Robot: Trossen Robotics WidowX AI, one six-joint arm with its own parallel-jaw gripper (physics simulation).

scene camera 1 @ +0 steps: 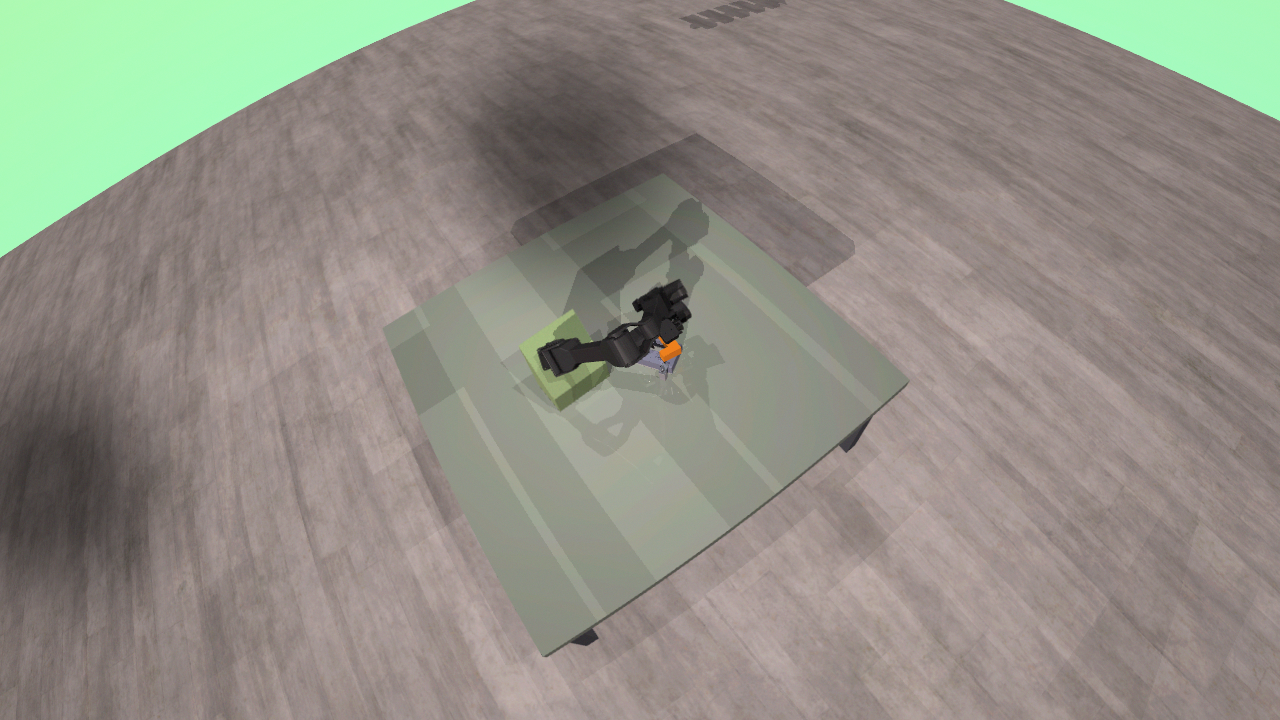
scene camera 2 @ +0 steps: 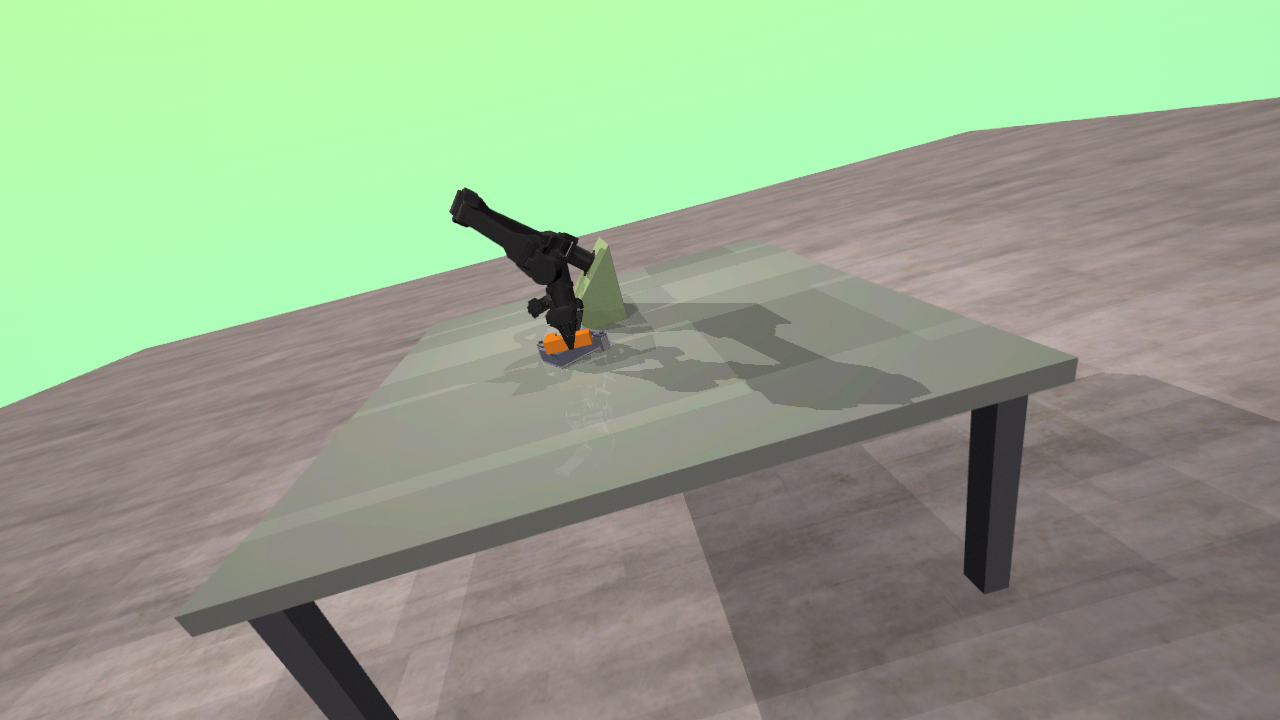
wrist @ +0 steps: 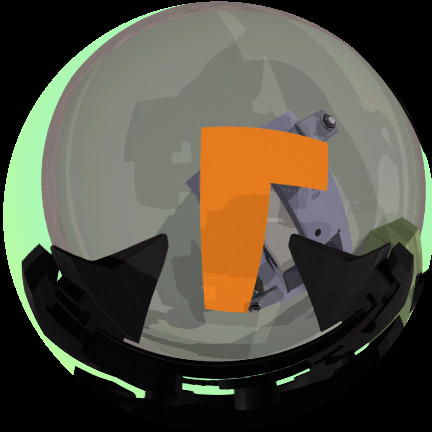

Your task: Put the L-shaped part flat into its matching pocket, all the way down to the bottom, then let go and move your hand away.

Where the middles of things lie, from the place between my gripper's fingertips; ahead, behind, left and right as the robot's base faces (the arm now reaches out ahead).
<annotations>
The orange L-shaped part [wrist: 237, 164] is 20 mm behind my hand, 10 mm to the right of it and 10 mm above it.
</annotations>
